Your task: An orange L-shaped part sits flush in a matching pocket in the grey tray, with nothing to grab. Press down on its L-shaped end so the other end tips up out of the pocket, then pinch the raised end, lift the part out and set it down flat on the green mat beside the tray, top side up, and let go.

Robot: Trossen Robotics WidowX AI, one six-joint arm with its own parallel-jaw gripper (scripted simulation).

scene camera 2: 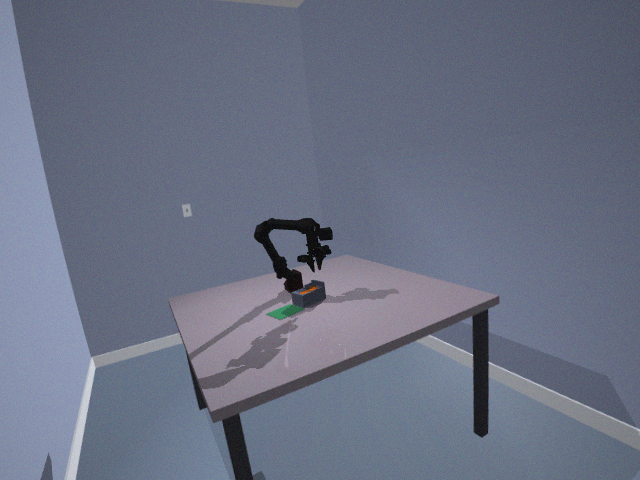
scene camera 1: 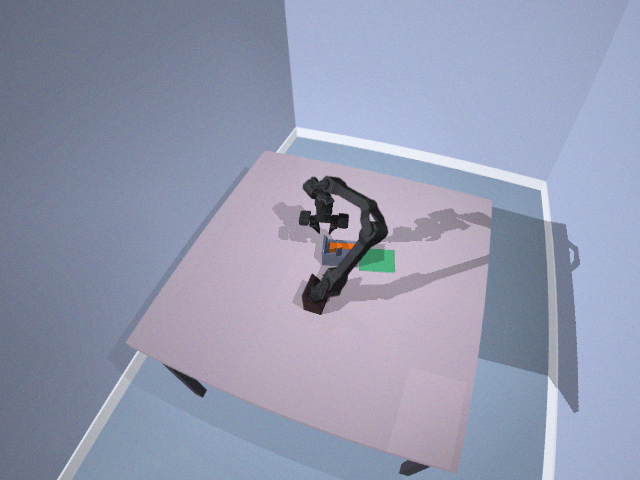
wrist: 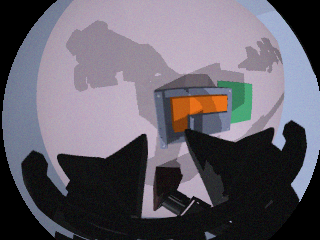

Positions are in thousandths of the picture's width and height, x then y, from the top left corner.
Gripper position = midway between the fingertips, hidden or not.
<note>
I see my gripper (scene camera 1: 507, 486), an orange L-shaped part (wrist: 570, 444) and a green mat (scene camera 1: 587, 543).
My gripper shows as well in the wrist view (wrist: 517, 569). The green mat shows as well in the wrist view (wrist: 755, 390).
</note>
